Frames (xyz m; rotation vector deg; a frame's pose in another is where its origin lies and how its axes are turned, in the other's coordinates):
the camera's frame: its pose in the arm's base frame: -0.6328 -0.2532 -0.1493 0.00 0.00 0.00
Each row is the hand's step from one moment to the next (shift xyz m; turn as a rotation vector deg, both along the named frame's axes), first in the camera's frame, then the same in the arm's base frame.
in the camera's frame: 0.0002 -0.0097 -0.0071 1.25 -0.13 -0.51
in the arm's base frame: 0.0002 -0.0097 -0.0071 1.25 -0.13 -0.51
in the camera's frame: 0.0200 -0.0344 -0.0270 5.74 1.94 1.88
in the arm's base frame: 0.0200 -0.0344 -0.0270 5.74 1.94 1.88
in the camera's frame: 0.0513 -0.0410 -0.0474 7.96 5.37 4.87
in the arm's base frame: 0.0513 -0.0410 -0.0474 7.96 5.37 4.87
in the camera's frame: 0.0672 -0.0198 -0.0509 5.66 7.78 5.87
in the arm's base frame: 0.0672 -0.0198 -0.0509 5.66 7.78 5.87
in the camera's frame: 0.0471 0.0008 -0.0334 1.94 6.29 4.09
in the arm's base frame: 0.0471 0.0008 -0.0334 1.94 6.29 4.09
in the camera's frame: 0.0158 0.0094 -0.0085 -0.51 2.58 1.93
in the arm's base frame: 0.0158 0.0094 -0.0085 -0.51 2.58 1.93
